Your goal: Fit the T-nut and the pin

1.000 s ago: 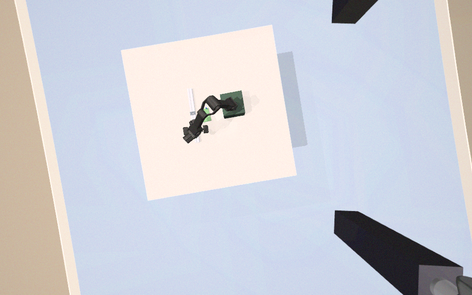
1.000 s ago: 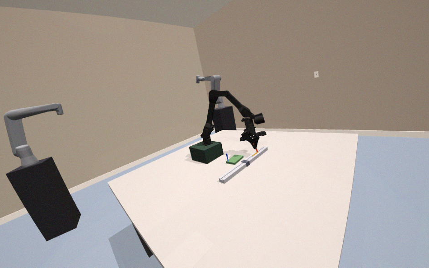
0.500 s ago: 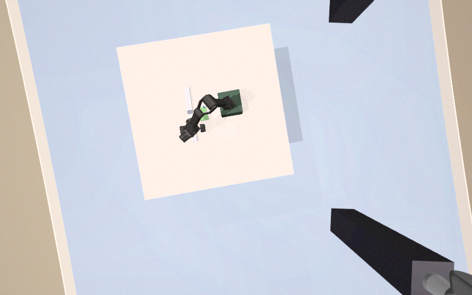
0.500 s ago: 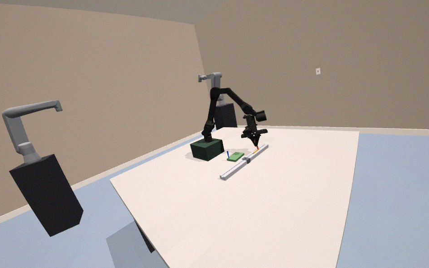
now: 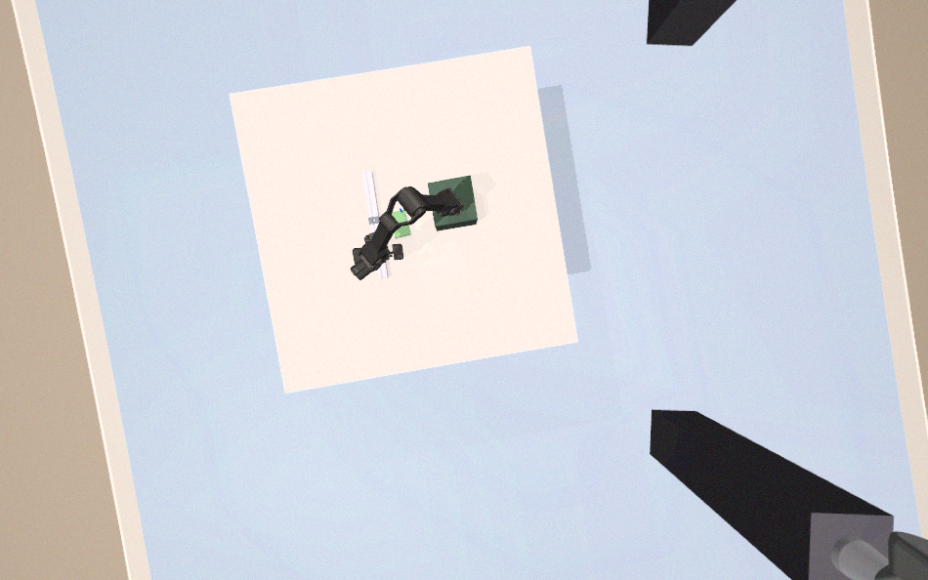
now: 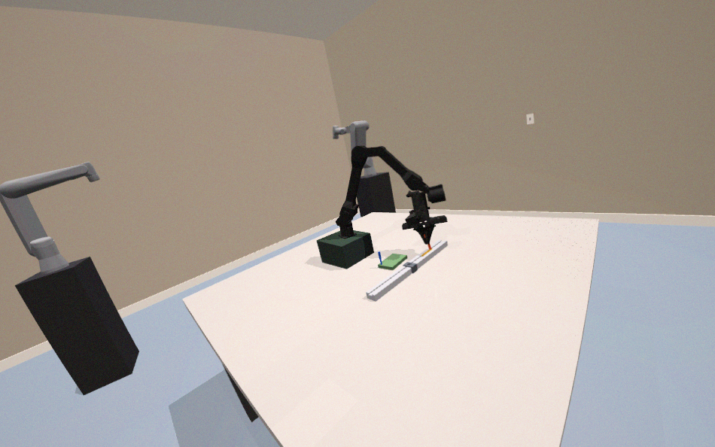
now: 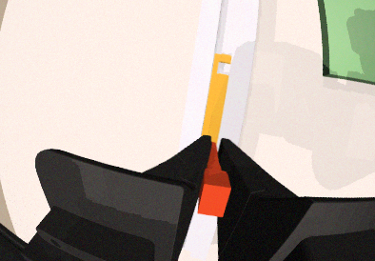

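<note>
Right now the brass T-nut is 2 cm to the right of my gripper tip. Round my gripper tip: aluminum rail 13 cm to the right, 3 cm below, 3 cm ahead; then blue pin 18 cm to the right, 8 cm behind, 2 cm below; then green tray 15 cm to the right, 8 cm behind, 4 cm below.
</note>
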